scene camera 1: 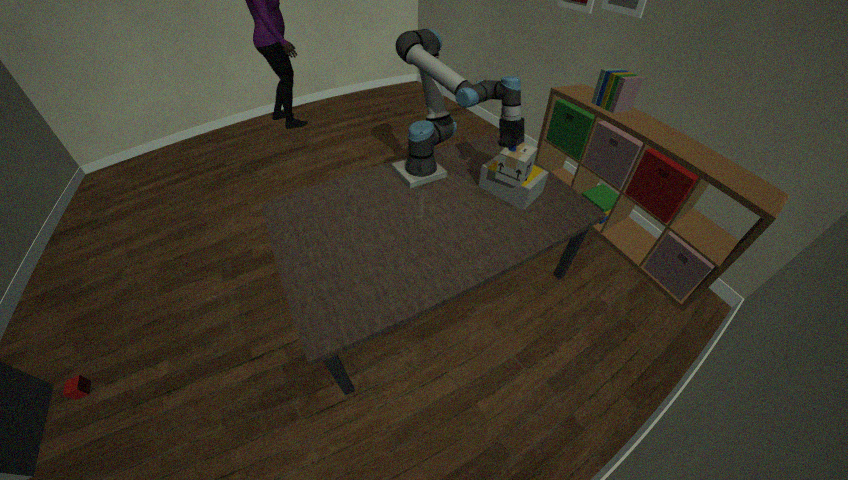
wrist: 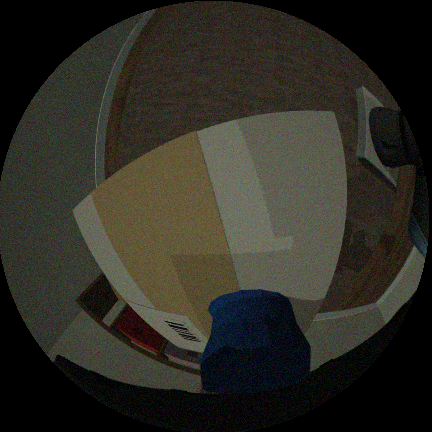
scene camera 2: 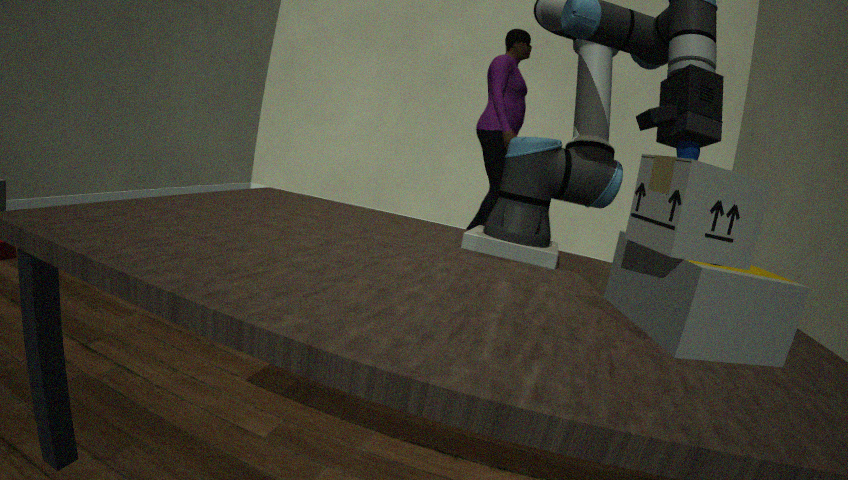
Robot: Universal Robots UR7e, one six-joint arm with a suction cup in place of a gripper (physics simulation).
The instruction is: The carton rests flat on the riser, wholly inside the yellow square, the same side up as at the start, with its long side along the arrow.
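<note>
The pale carton (scene camera 1: pixel 516 163) (scene camera 2: pixel 714 220) (wrist: pixel 295 190), with tan tape and upward arrows on its sides, is nearly level on the grey riser (scene camera 1: pixel 505 193) (scene camera 2: pixel 737 315). Its underside touches the riser's top or is very close; I cannot tell which. Parts of the yellow square (scene camera 1: pixel 533 175) (scene camera 2: pixel 761 272) show beside the carton. The printed direction arrow is hidden, and whether the carton is wholly inside the square cannot be told. My gripper, a blue suction cup (scene camera 1: pixel 512 148) (scene camera 2: pixel 688 150) (wrist: pixel 255 340), is pressed on the carton's top and attached.
The riser stands on the brown table (scene camera 1: pixel 416 255) (scene camera 2: pixel 357 309), near the arm's base. A wooden shelf unit (scene camera 1: pixel 714 160) with coloured bins stands beyond it. A person in purple (scene camera 1: pixel 267 26) (scene camera 2: pixel 502 95) is behind the arm. A red cube (scene camera 1: pixel 76 387) lies on the floor.
</note>
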